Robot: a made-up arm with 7 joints. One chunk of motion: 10 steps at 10 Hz.
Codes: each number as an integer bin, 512 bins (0 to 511) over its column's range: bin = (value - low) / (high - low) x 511, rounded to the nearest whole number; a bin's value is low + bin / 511 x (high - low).
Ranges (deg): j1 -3..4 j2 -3..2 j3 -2..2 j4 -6..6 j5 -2..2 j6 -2..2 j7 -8..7
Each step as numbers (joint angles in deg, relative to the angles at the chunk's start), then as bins.
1 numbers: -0.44 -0.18 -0.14 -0.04 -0.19 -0.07 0.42
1 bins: 187 288 238 254 231 247 287
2 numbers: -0.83 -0.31 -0.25 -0.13 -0.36 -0.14 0.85
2 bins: 158 275 224 250 210 238 301
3 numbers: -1.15 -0.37 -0.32 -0.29 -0.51 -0.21 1.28
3 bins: 135 269 215 243 190 229 316
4 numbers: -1.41 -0.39 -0.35 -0.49 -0.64 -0.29 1.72
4 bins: 116 267 211 235 174 218 331
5 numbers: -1.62 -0.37 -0.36 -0.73 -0.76 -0.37 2.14
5 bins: 101 269 210 224 158 208 345
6 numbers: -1.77 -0.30 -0.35 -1.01 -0.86 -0.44 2.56
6 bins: 90 276 211 212 146 199 360
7 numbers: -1.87 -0.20 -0.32 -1.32 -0.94 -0.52 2.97
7 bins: 82 286 215 199 135 189 374
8 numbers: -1.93 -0.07 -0.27 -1.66 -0.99 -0.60 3.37
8 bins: 78 299 221 185 129 179 387
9 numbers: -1.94 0.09 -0.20 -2.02 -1.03 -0.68 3.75
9 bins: 77 316 230 169 124 169 400
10 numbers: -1.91 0.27 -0.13 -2.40 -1.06 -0.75 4.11
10 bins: 80 334 239 153 120 160 413
